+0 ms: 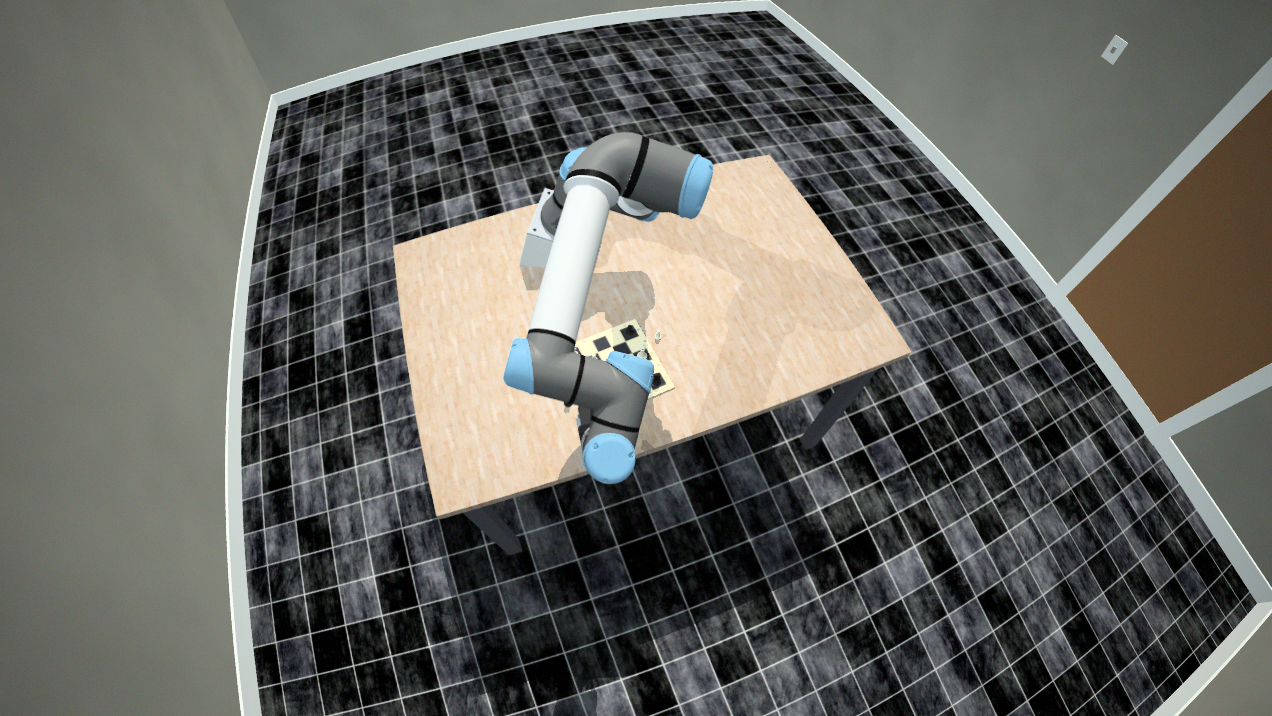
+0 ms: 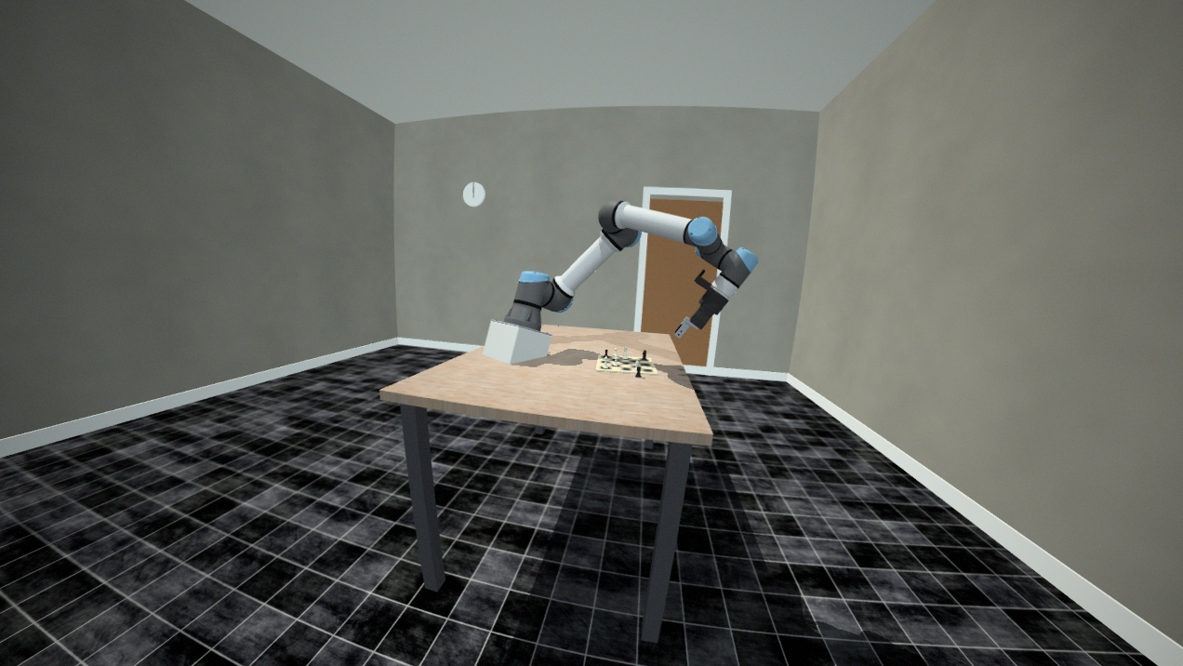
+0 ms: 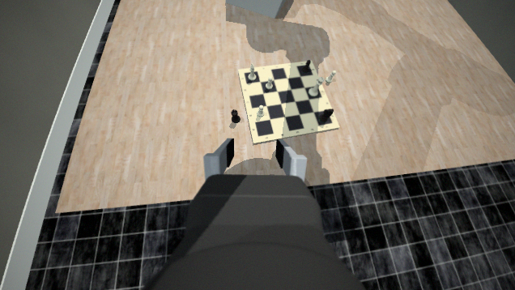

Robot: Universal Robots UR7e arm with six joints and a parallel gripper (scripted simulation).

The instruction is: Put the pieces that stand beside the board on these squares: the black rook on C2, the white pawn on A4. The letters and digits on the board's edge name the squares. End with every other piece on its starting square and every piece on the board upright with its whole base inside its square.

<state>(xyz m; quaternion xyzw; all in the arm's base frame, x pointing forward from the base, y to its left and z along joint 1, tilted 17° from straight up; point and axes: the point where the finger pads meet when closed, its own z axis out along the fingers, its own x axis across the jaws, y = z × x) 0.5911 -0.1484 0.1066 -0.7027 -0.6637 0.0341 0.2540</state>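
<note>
The black rook is 130 mm behind my hand, 30 mm to the right of it and 150 mm below it. Also, from my hand: chessboard: 180 mm behind, 100 mm to the left, 160 mm below.
</note>
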